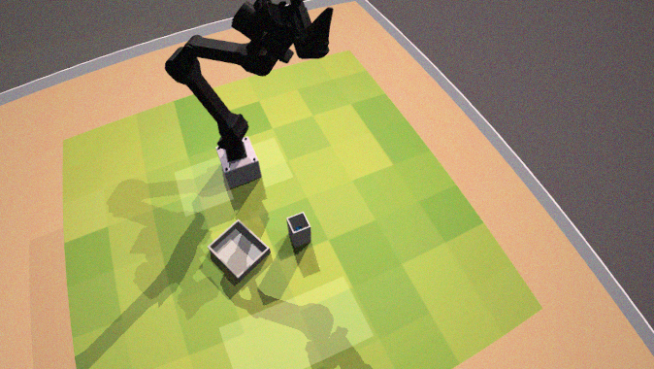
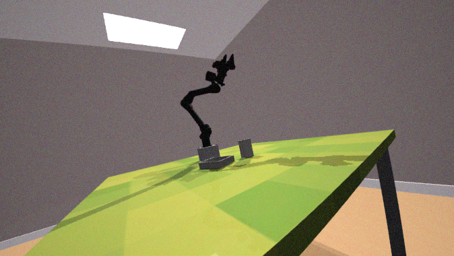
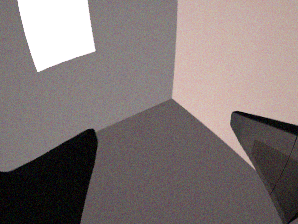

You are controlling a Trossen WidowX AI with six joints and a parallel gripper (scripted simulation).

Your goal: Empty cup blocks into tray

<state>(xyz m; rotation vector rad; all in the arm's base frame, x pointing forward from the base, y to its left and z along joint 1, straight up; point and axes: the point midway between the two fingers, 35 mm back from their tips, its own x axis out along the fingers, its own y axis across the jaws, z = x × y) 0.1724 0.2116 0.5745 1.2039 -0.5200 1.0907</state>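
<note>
Now: gripper tip 12 cm short of the blue block, 10 cm to the left of it and 65 cm above it. From my gripper tip the other things lie so: grey square cup: 12 cm ahead, 10 cm to the right, 67 cm below.
</note>
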